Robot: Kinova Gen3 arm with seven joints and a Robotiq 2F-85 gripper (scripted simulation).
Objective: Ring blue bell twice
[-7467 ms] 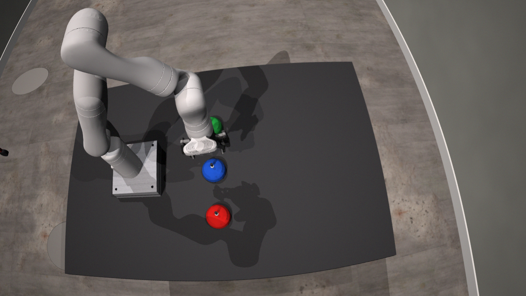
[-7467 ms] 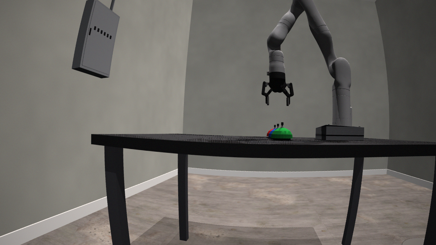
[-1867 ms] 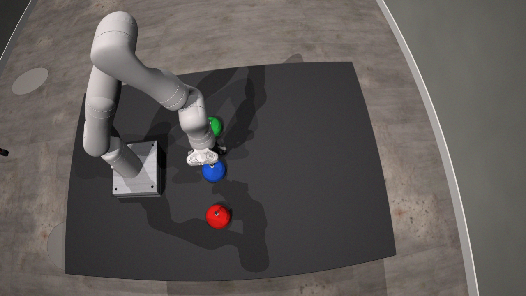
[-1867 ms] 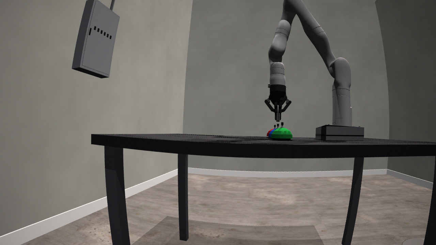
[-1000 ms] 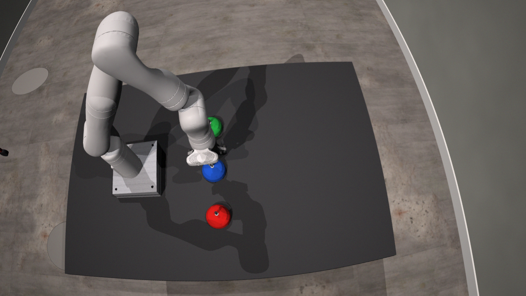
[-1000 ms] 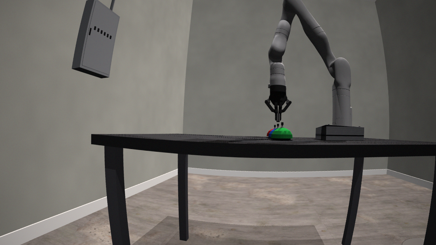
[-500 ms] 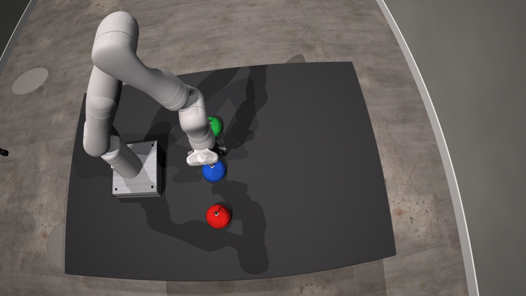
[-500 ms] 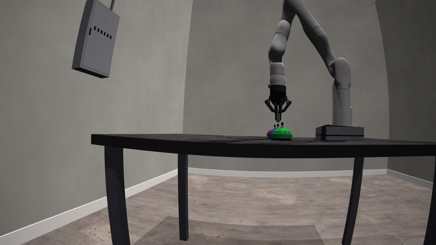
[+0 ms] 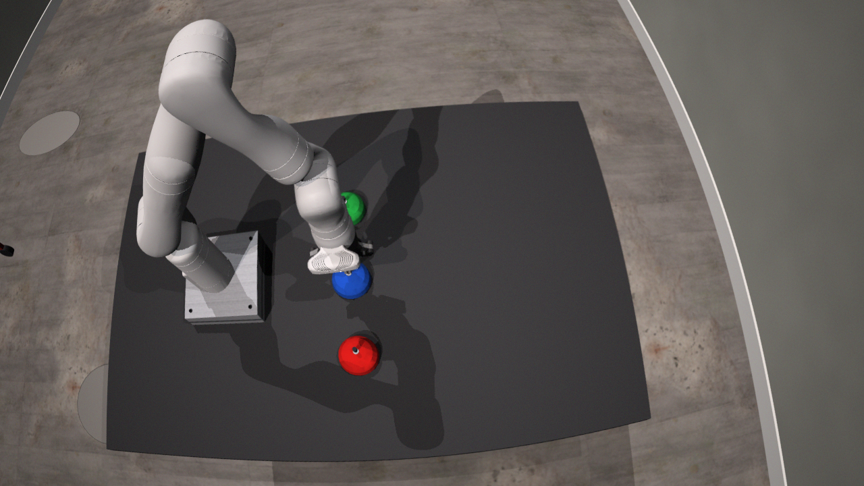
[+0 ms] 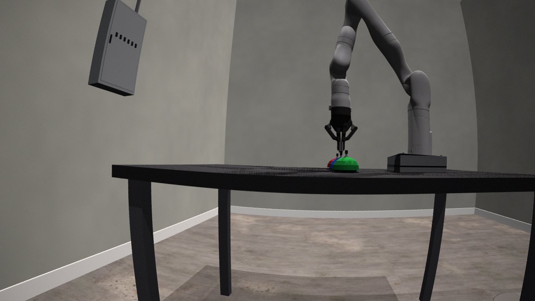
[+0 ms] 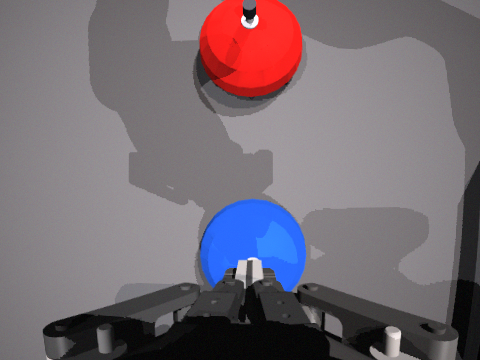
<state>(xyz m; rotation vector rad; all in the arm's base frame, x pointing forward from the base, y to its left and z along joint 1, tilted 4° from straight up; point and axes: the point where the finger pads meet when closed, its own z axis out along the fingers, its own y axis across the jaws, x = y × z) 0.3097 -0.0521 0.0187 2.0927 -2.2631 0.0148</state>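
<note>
Right now the blue bell is 40 mm below my hand. Also, from my hand: red bell (10 mm behind, 170 mm to the right, 40 mm below); green bell (10 mm ahead, 170 mm to the left, 40 mm below).
</note>
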